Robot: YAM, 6 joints.
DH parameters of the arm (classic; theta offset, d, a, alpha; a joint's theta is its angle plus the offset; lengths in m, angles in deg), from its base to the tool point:
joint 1: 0 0.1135 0.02 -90
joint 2: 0 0 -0.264 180
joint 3: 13.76 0 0.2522 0
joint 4: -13.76 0 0.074 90
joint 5: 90 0 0 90
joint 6: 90 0.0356 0 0
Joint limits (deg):
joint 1: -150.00..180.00
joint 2: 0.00..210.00
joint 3: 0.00..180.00
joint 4: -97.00..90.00
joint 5: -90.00..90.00
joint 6: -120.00..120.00
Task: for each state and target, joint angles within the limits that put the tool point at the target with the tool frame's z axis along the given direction. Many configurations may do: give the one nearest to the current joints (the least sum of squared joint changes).
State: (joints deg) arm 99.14 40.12 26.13 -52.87 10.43 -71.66
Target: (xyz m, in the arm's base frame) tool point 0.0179 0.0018 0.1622 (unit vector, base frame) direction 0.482 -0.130 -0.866
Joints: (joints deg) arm 83.49 18.77 20.73 -96.87 29.59 -71.66
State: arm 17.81 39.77 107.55 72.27 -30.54 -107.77
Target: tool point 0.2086 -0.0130 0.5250 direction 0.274 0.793 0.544
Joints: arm -11.71 73.59 75.07 77.37 -56.32 -107.77
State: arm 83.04 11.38 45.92 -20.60 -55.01 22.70
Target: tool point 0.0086 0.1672 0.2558 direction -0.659 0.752 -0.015
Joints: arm 77.14 40.51 20.66 18.39 -54.08 22.70
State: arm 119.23 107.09 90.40 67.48 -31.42 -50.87
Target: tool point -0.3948 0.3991 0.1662 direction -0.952 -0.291 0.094
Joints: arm 131.39 148.34 109.79 51.42 -65.05 -50.87
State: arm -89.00 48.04 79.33 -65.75 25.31 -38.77
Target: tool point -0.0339 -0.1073 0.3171 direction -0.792 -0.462 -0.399
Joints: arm -93.59 35.66 47.62 -49.96 49.60 -38.77
